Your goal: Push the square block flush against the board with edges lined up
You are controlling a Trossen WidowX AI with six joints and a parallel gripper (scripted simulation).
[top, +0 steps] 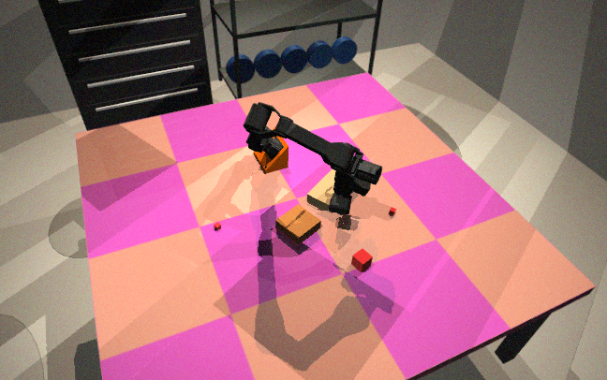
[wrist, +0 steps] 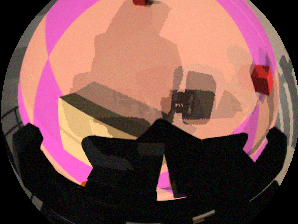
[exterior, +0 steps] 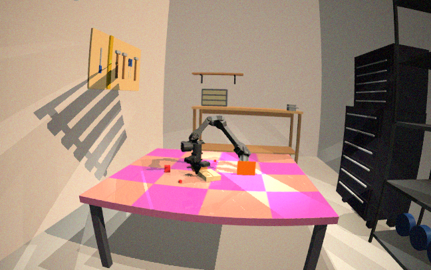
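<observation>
Right now the board is 8 cm behind my gripper tip and 1 cm to the left of it. Also, from my gripper tip: square block: 1 cm ahead, 15 cm to the right; red cube: 21 cm ahead, 5 cm to the right, 1 cm above.
</observation>
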